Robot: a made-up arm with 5 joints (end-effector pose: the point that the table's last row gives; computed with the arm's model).
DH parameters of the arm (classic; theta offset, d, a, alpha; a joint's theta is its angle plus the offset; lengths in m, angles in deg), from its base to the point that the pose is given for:
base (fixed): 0 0.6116 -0.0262 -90
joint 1: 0 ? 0.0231 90
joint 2: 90 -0.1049 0.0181 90
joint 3: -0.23 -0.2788 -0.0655 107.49
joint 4: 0 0.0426 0.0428 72.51
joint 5: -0.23 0.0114 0.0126 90
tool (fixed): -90 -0.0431 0 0
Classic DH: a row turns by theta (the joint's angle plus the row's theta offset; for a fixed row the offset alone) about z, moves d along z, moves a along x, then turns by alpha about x.
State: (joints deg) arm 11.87 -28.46 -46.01 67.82 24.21
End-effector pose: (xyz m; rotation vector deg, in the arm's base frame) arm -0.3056 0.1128 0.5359 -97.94 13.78 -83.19
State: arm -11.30 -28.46 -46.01 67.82 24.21
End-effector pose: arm -0.2532 0.1128 0.4320 -78.86 1.18 -100.68
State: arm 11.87 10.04 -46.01 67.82 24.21
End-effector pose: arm -0.2778 -0.0735 0.5300 -84.78 -11.84 -52.86
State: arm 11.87 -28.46 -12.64 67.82 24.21
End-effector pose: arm -0.3017 0.1410 0.4800 -62.78 28.71 -87.58
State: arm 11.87 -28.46 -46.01 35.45 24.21
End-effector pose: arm -0.3105 0.1306 0.5269 -87.07 21.57 -51.17
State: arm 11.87 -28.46 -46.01 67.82 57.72
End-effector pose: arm -0.3149 0.1288 0.5540 -123.93 41.34 -84.16
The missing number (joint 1, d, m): 0.0603
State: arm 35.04 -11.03 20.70 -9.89 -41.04
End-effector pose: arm -0.3434 0.1716 0.6423 61.98 26.84 -19.62
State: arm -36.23 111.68 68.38 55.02 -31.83
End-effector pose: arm 0.0872 -0.1997 0.5002 12.92 37.48 45.09
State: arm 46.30 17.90 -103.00 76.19 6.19
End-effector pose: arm -0.1859 -0.0813 0.7382 -101.64 -49.65 -6.21
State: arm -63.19 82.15 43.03 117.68 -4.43
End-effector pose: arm 0.1764 -0.1909 0.4792 -7.21 -40.04 -32.61
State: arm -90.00 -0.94 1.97 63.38 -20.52
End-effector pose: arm 0.1749 0.0512 0.3911 49.06 -90.52 -47.06
